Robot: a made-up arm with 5 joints.
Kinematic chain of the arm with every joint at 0, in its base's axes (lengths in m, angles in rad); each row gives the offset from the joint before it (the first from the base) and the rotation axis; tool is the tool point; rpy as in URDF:
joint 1: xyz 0 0 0.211 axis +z
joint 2: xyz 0 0 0 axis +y
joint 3: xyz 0.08 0 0.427 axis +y
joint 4: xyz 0.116 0 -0.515 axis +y
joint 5: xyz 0.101 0 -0.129 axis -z
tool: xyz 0 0 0 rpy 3.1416 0 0
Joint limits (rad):
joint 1: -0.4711..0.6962
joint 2: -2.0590..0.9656
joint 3: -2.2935..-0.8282
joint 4: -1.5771..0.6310
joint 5: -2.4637..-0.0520
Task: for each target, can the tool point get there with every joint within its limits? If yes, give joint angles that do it. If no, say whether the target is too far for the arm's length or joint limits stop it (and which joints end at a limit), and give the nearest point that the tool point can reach.
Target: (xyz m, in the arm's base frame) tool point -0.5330 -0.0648 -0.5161
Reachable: no: joint limits stop it (at a limit: joint 2, joint 3, joint 4) | nearest point -0.8809 -0.1071 -0.0018 | short by 0.622 m
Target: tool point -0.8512 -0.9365 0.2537
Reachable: no: too far | nearest point -0.8459 -0.7070 0.2485 | short by 0.230 m
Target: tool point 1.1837 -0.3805 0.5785
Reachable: no: too far | nearest point 1.0071 -0.3237 0.5237 | short by 0.193 m
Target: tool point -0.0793 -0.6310 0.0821
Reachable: no: joint limits stop it (at a limit: joint 1, joint 2, joint 4) | nearest point -0.6864 -0.5737 0.0882 | short by 0.610 m
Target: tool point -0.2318 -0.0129 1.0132
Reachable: yes | joints 0.0556 -0.9979 -1.4431 -1.3914 -0.7566
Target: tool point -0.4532 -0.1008 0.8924
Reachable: yes | joints 0.2189 -1.6762 -1.1003 -0.4106 -2.1033
